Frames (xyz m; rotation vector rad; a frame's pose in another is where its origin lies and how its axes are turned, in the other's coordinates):
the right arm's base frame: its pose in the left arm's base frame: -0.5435 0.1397 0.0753 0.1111 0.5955 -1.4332
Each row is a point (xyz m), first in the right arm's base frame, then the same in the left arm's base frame.
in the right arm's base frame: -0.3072 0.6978 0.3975
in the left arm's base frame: 0.2382 0.3590 0.3584
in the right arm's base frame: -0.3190 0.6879 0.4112
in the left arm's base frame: 0.2330 0.3622 0.3780
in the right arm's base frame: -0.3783 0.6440 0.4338
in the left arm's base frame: 0.1973 0.3988 0.4359
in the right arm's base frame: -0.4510 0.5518 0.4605
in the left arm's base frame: 0.1170 0.4379 0.5166
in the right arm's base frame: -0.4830 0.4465 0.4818
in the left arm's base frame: 0.0233 0.4409 0.5781
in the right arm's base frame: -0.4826 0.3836 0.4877
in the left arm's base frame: -0.0344 0.4280 0.6003
